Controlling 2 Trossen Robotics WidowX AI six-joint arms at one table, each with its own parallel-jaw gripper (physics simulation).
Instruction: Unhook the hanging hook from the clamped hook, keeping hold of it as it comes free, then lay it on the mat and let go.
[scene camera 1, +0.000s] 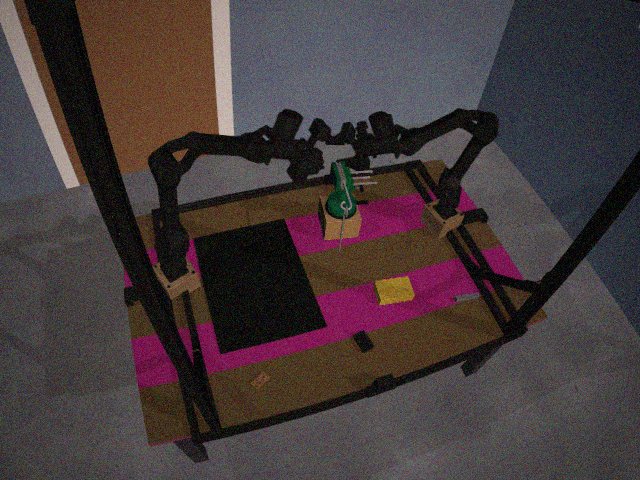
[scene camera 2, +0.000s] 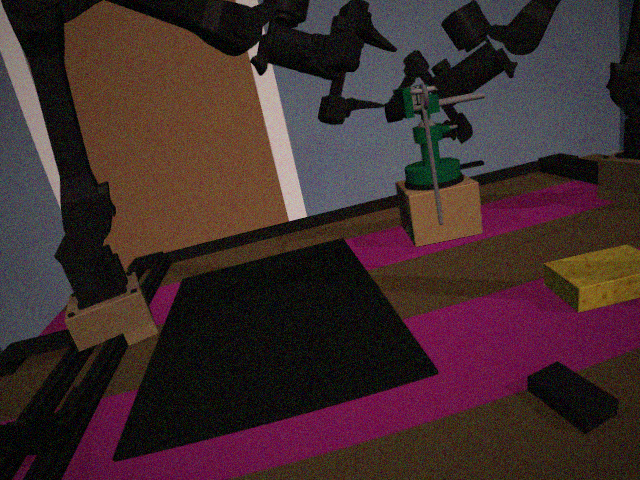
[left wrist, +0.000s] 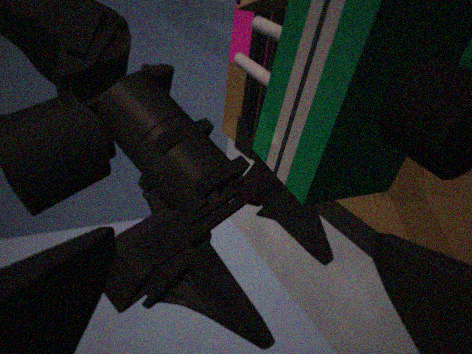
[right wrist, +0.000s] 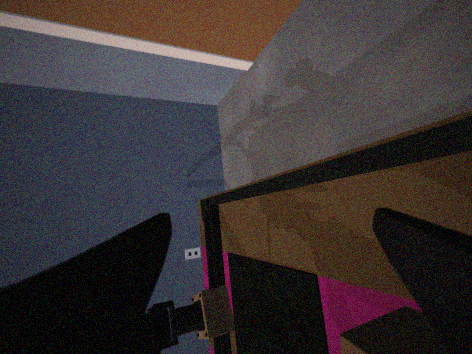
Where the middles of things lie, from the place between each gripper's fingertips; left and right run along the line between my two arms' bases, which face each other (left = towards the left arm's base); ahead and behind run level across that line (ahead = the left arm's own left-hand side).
My left gripper is now 220 mm above the wooden block (scene camera 2: 461, 209), 60 mm past it and 30 mm to the left of it. From my left hand the other things lie so: black mat (scene camera 2: 270, 339): 270 mm to the left, 260 mm below, 190 mm behind; small black block (scene camera 2: 586, 406): 460 mm behind, 250 mm below, 50 mm to the left.
My right hand is 160 mm past the wooden block, 20 mm to the right of it and 130 mm above it. The rest, counted from my right hand: black mat (290 mm behind, 320 mm to the left, 170 mm below); then small black block (560 mm behind, 90 mm to the left, 170 mm below).
